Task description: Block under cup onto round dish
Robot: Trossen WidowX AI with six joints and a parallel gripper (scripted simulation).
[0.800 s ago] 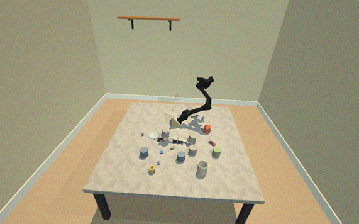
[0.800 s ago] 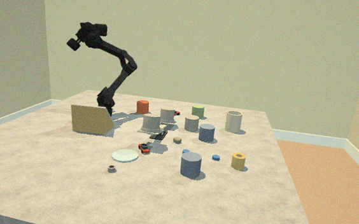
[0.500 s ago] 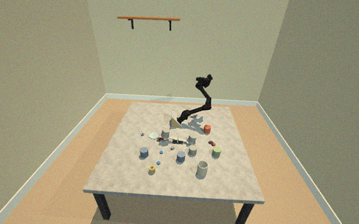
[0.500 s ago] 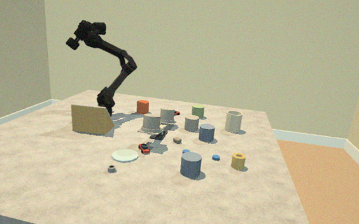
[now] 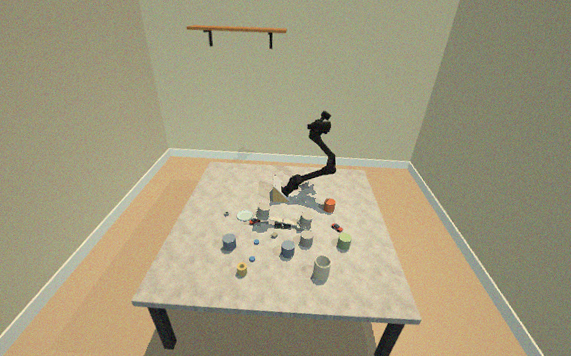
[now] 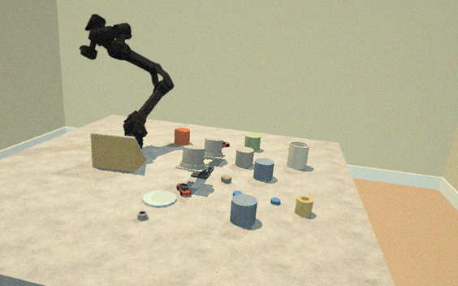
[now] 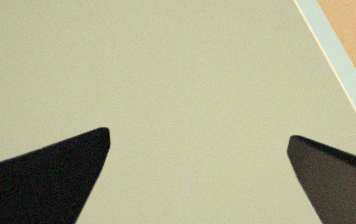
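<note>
Right now the pale green block is 630 mm ahead of my gripper tip, 390 mm below it and 190 mm to the right of it. The rest, counted from my gripper tip: pale green round dish 560 mm to the right, 510 mm ahead, 430 mm below; balance 610 mm ahead, 400 mm below, 320 mm to the right; orange cylinder 450 mm ahead, 400 mm below, 20 mm to the right.
</note>
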